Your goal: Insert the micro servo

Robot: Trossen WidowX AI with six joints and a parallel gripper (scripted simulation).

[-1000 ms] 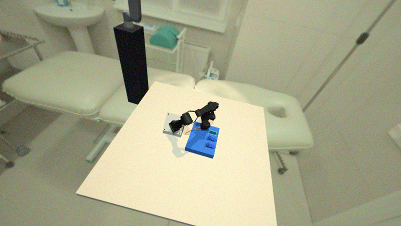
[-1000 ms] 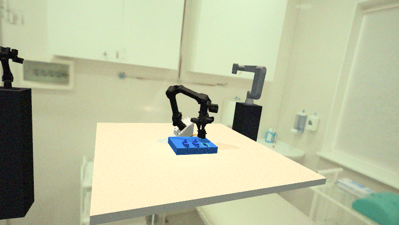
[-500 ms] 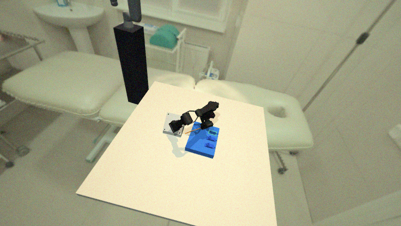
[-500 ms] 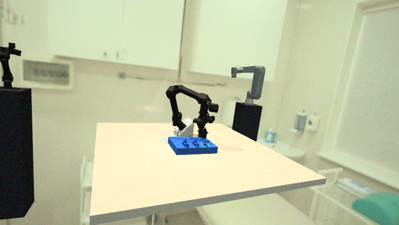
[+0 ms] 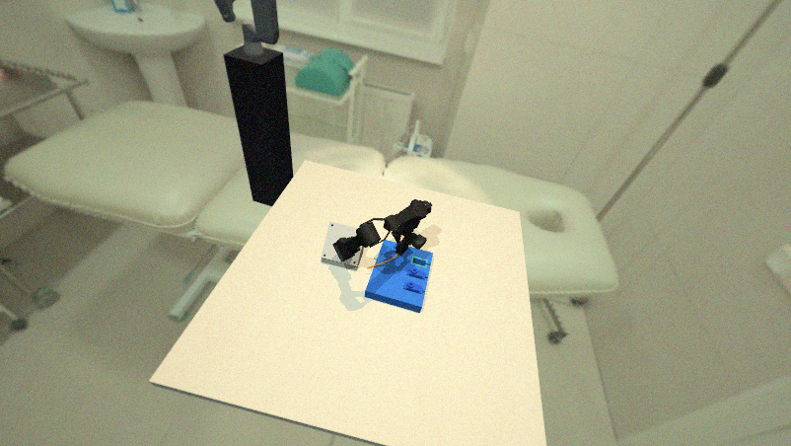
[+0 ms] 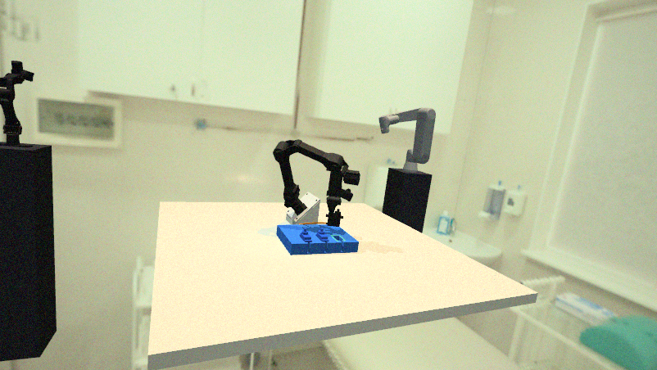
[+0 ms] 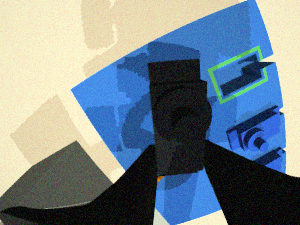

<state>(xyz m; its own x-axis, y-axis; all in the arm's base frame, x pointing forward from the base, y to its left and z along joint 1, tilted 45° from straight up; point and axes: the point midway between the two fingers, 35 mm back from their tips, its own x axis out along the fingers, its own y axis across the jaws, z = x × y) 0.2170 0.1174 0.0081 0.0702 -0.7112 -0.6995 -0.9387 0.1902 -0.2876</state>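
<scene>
My gripper tip is 10 cm above the deck, 7 cm to the left of it and 1 cm past it.
</scene>
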